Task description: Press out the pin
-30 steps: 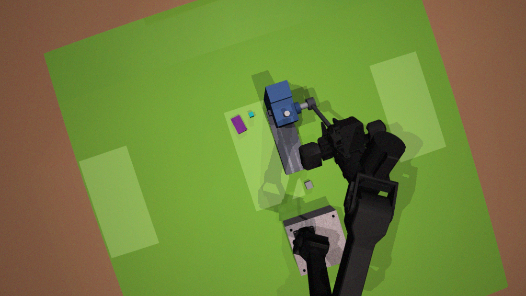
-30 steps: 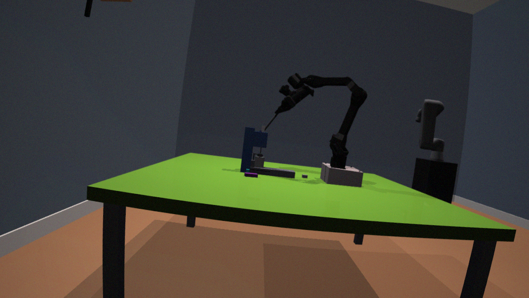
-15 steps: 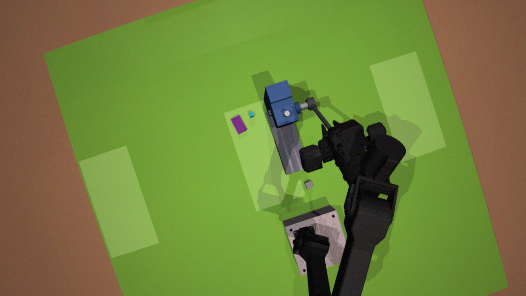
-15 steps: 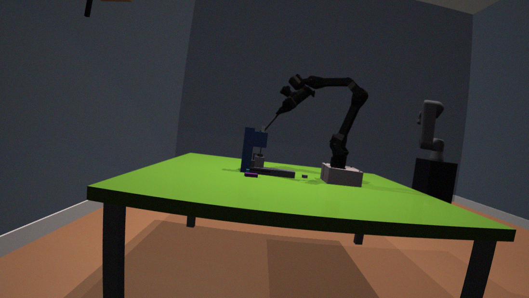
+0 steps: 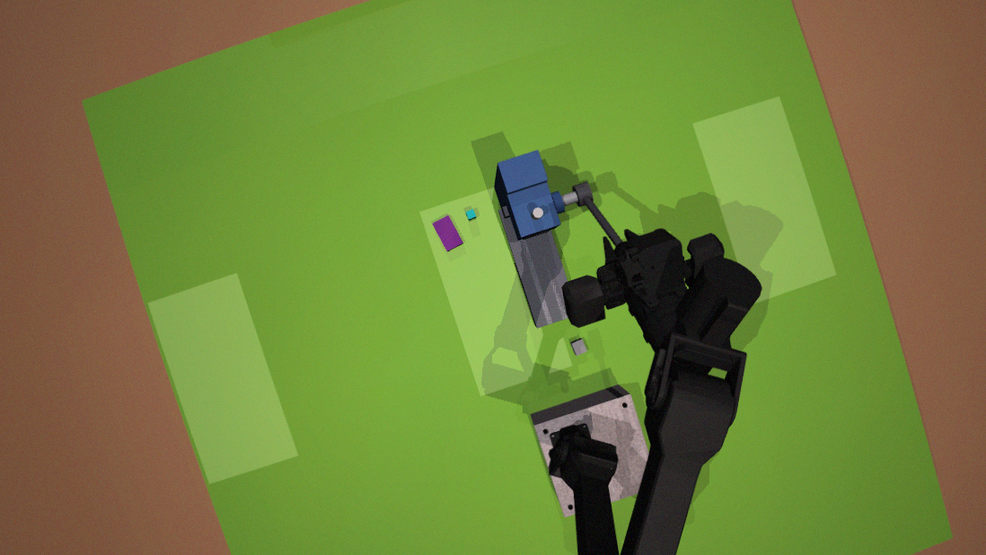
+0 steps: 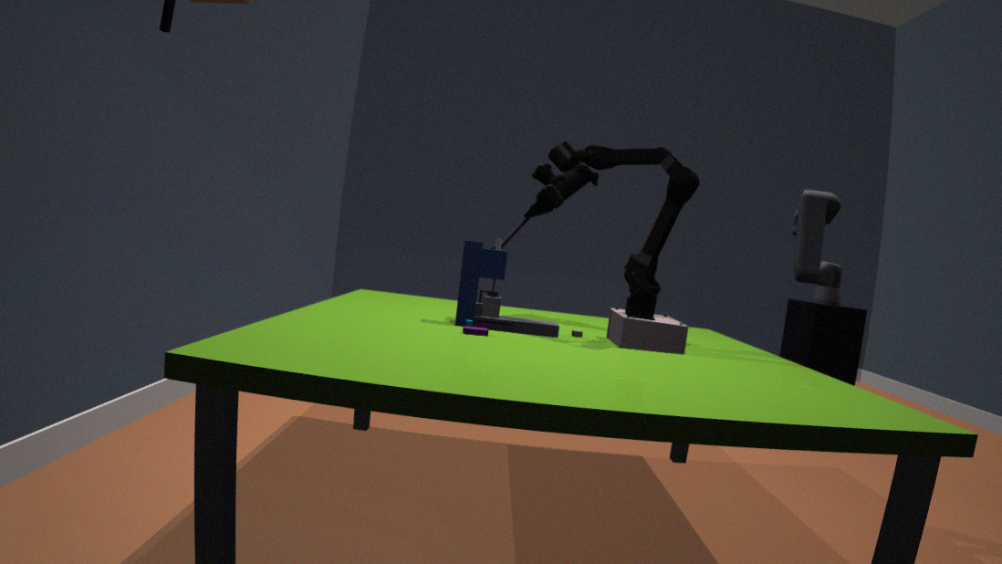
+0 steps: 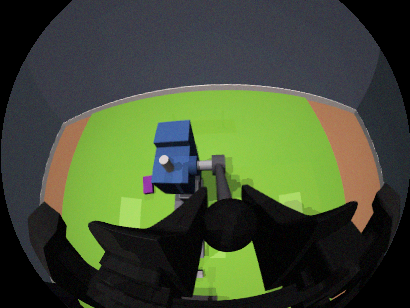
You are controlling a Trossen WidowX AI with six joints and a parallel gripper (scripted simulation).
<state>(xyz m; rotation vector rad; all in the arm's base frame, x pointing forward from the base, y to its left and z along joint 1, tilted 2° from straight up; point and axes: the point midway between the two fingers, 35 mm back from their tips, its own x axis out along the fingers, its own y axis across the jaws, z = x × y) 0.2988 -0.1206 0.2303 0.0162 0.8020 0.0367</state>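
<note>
My gripper tip is 150 mm above the punch rod, 80 mm to the right of it and 60 mm short of it. From my gripper tip the other things lie so: small dark thing 290 mm below, 170 mm behind, 50 mm to the left; small teal cube 280 mm below, 160 mm to the left, 110 mm ahead; lever 40 mm below, 20 mm ahead, 10 mm to the left.
</note>
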